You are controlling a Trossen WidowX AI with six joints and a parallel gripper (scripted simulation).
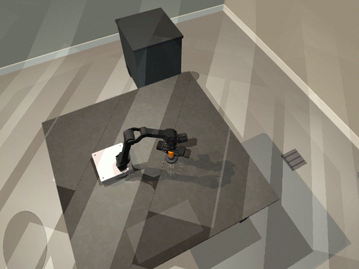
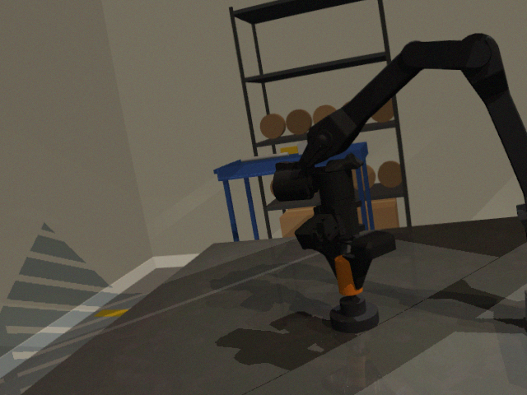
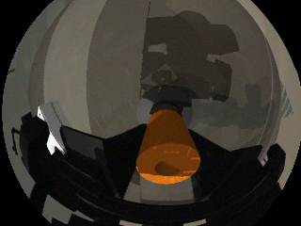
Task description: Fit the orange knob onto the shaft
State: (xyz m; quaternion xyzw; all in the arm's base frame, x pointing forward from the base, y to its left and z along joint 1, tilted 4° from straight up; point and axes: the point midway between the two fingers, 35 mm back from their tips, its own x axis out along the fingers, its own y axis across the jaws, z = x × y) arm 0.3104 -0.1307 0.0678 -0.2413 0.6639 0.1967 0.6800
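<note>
The round dark pedestal lies 40 mm below my gripper tip. From my gripper tip the other things lie so: orange knob: 20 mm above.
</note>
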